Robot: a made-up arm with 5 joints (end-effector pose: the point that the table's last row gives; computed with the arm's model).
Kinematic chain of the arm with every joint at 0, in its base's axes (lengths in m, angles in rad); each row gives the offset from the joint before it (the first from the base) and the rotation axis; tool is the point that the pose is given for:
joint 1: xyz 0 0 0.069 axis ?
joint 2: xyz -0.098 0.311 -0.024 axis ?
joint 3: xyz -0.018 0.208 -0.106 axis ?
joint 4: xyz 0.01 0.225 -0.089 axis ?
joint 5: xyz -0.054 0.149 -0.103 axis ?
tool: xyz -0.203 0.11 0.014
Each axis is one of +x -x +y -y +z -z.
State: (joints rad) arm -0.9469 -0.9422 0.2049 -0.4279 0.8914
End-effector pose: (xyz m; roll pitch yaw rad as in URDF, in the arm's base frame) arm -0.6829 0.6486 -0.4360 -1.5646 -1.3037 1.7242
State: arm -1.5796 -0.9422 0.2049 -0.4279 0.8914
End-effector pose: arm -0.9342 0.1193 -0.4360 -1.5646 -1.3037 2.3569
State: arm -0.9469 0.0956 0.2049 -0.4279 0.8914
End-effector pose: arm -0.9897 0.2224 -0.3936 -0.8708 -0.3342 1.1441
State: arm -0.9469 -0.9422 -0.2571 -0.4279 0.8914
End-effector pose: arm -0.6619 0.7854 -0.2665 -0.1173 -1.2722 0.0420
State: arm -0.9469 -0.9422 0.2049 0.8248 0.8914
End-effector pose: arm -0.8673 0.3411 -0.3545 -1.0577 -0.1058 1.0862
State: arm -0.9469 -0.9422 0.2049 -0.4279 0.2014
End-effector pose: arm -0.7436 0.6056 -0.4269 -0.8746 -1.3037 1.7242
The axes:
joint 1: -z
joint 2: +y
joint 3: +z
joint 4: +y
joint 5: -x

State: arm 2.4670 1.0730 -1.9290 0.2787 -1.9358
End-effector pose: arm 0.4217 -0.4689 -0.3391 0.9490 -0.1656 1.8249
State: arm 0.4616 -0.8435 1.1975 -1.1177 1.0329
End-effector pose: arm 0.3433 0.6604 -0.5961 -2.5375 -0.7995 2.0554
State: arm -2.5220 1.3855 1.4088 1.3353 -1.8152
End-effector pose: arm -0.2151 -0.4900 0.4045 -2.7831 0.2179 -0.8577
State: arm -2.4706 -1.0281 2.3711 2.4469 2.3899
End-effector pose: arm 0.0462 -0.4988 -0.1456 1.3983 -0.1419 1.8996
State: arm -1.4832 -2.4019 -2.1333 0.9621 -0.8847
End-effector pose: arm -0.4454 -0.3817 0.3237 -2.9285 -0.4120 0.9271
